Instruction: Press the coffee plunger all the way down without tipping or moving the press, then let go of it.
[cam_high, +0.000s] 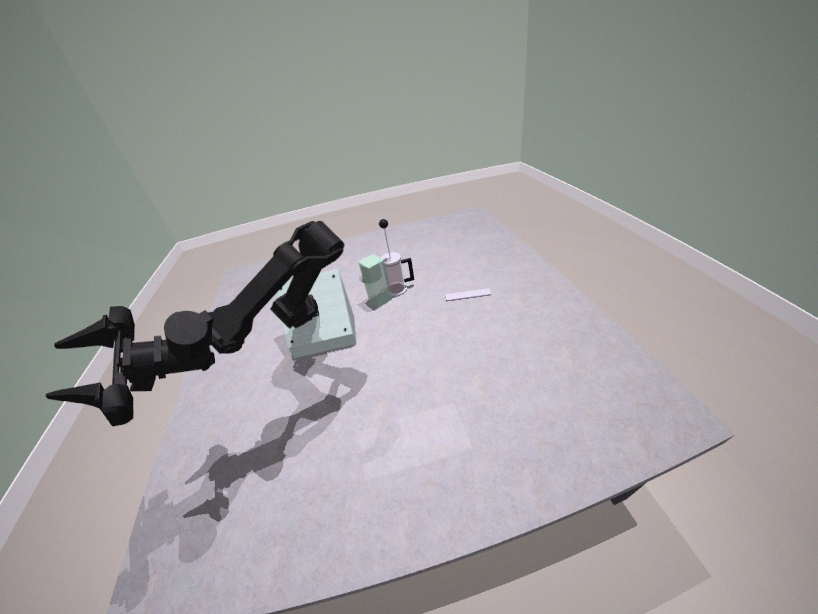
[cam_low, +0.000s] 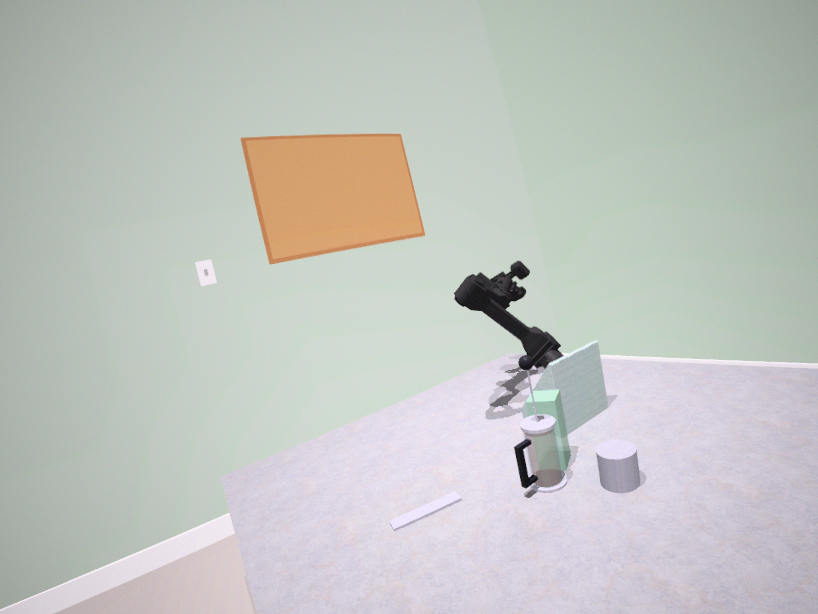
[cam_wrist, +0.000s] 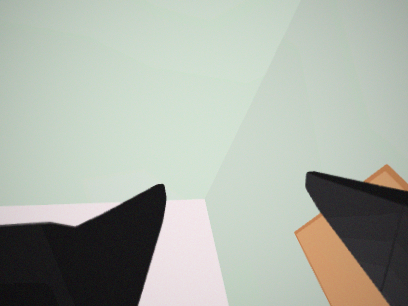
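My gripper tip is now 610 mm short of the glass coffee press, 500 mm to the right of it and 280 mm above it. Also, from my gripper tip: pale green box: 520 mm ahead, 470 mm to the left, 330 mm below.
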